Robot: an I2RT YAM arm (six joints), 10 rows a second.
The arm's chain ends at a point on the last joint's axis. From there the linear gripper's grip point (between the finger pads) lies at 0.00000 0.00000 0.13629 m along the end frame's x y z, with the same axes.
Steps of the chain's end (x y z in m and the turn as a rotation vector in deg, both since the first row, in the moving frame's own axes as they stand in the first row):
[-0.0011 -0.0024 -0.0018 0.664 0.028 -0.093]
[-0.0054 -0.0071 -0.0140 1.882 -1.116 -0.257]
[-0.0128 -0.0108 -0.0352 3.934 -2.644 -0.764]
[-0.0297 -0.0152 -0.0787 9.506 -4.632 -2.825]
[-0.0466 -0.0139 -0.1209 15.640 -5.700 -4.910]
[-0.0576 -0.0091 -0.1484 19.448 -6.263 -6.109]
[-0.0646 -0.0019 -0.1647 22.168 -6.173 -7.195]
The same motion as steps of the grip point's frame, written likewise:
[-0.0010 -0.0040 -0.0018 0.664 0.028 -0.093]
[-0.0081 -0.0116 -0.0141 1.882 -1.116 -0.257]
[-0.0191 -0.0201 -0.0357 3.934 -2.644 -0.764]
[-0.0412 -0.0374 -0.0810 9.506 -4.632 -2.825]
[-0.0615 -0.0500 -0.1266 15.640 -5.700 -4.910]
[-0.0746 -0.0535 -0.1570 19.448 -6.263 -6.109]
[-0.0821 -0.0522 -0.1755 22.168 -6.173 -7.195]

